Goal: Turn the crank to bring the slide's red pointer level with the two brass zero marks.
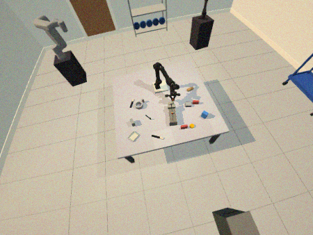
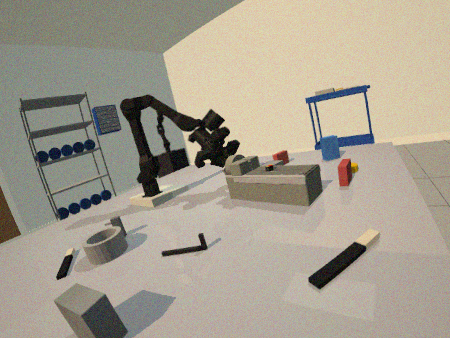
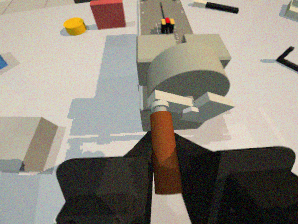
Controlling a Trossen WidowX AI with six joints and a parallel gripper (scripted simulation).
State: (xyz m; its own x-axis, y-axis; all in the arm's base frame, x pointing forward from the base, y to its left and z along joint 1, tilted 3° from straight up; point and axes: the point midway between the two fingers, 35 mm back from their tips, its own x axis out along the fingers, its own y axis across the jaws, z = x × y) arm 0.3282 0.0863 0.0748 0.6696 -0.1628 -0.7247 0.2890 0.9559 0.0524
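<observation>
Now: the red pointer 150 mm ahead of my gripper tip, 70 mm to the right of it and 10 mm above it. The rest, counted from my gripper tip: yellow disc 360 mm ahead, 90 mm to the left, 60 mm below; then black l-shaped piece 340 mm to the right, 70 mm ahead, 60 mm below; then brown crank handle 30 mm above, 20 mm behind, 10 mm to the left.
</observation>
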